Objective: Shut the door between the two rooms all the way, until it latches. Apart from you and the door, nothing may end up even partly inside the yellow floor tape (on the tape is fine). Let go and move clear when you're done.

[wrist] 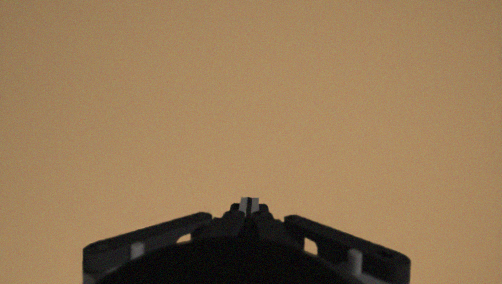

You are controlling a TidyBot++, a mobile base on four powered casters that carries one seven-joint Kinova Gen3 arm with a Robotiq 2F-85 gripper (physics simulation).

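Frame: origin at the arm's base, x left, y back, z up, level; metres.
Seen in the pictures: gripper, between the fingertips: (249, 209).
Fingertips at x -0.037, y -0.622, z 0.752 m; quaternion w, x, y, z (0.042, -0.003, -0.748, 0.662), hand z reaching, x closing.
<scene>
A point is followed by its place in that frame.
My gripper (249, 209) @(x -0.037, y -0.622, z 0.752 m) is at the bottom middle of the wrist view. Its two fingertips are together, with nothing between them. The door, its handle and the yellow floor tape do not show in this view, so I cannot tell how far the door is open or whether it is latched.
A plain tan-orange wall (250, 100) @(x -0.038, y -0.859, z 0.854 m) fills the view behind and above my gripper. Its distance from the fingertips is hard to tell. No edge or corner of it shows.
</scene>
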